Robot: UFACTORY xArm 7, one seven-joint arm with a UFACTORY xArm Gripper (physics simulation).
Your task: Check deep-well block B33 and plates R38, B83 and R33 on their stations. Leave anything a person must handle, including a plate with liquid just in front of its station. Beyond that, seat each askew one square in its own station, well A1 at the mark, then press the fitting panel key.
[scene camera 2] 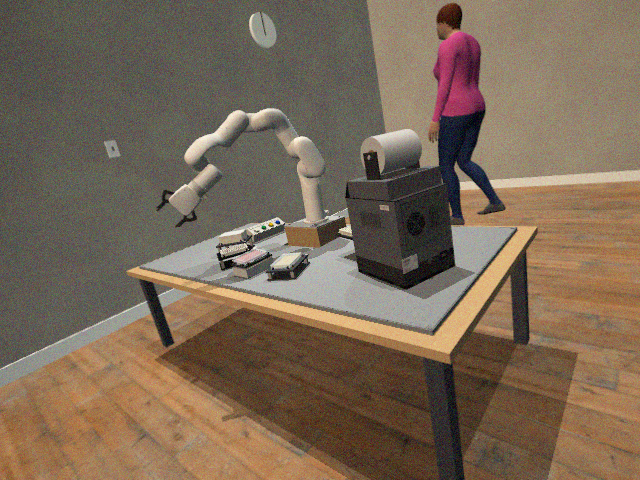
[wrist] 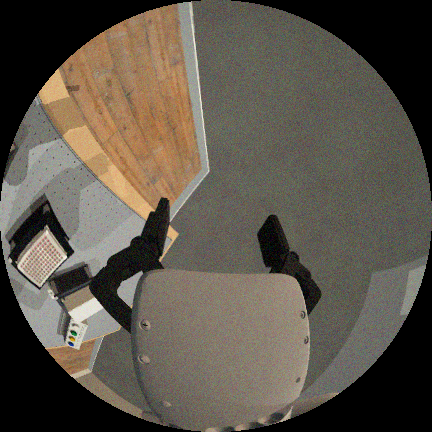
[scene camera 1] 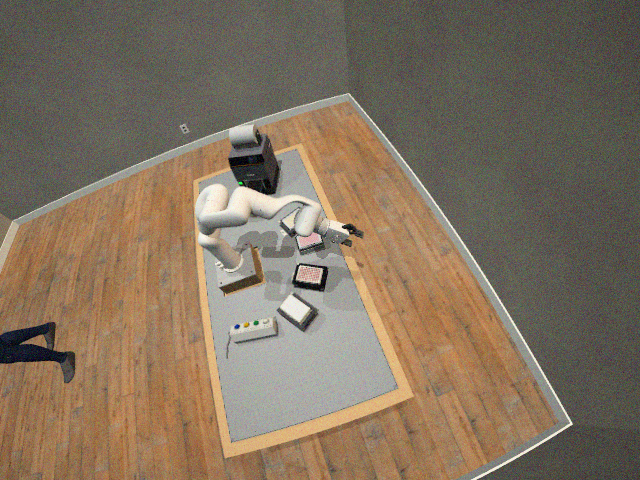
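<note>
My gripper (scene camera 1: 355, 238) (scene camera 2: 168, 217) (wrist: 218, 217) is open and empty, raised beyond the table's long edge. A red-dotted plate (scene camera 1: 310, 275) (scene camera 2: 235, 250) (wrist: 42, 257) sits on a black station (scene camera 1: 315, 287). A white-topped plate or block (scene camera 1: 297, 308) (scene camera 2: 233, 236) (wrist: 86, 310) sits on a dark station turned at an angle to the table. A pink plate (scene camera 1: 310, 240) (scene camera 2: 251, 257) and a cream plate (scene camera 1: 289, 222) (scene camera 2: 288, 261) sit on two more stations, partly hidden by the arm in scene camera 1. Labels, A1 marks and fine seating are too small to read.
The key panel (scene camera 1: 253, 329) (scene camera 2: 266, 227) (wrist: 75, 334) has blue, yellow, green and white keys. A tall dark machine (scene camera 1: 254, 164) (scene camera 2: 400, 227) with a white roll stands at one table end. A person (scene camera 2: 460, 103) stands beyond the table.
</note>
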